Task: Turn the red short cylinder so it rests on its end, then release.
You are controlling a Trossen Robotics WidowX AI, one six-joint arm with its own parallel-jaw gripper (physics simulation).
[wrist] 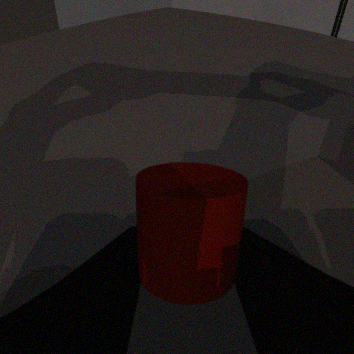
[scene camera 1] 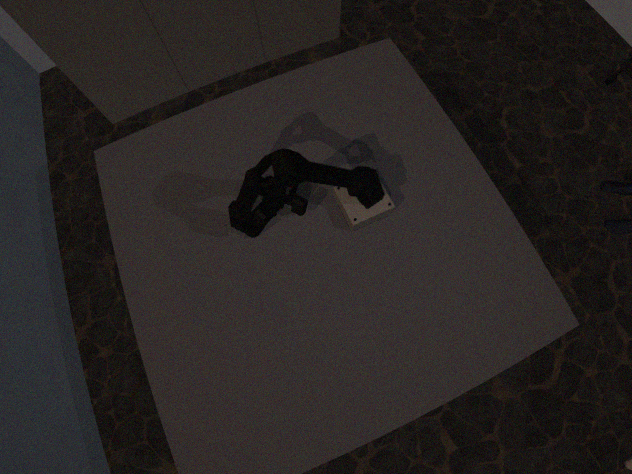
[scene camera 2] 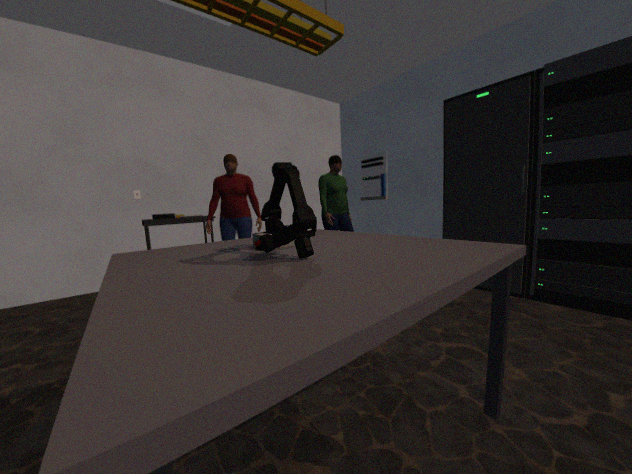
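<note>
The red short cylinder is in the middle of the wrist view, one round end facing up in that view. My gripper is shut on its sides, with one black finger at each side. Whether its lower end touches the table is too dark to tell. In scene camera 1, the black arm bends over the table, and the fingers and cylinder are hard to make out against it. In scene camera 2, a small red patch shows at the left edge of the dark arm; I cannot tell whether it is the cylinder.
The table carries the arm and a pale base plate. Arm shadows fall across the table. Two people stand beyond its far side. A small side table is at the left wall; dark cabinets are at the right.
</note>
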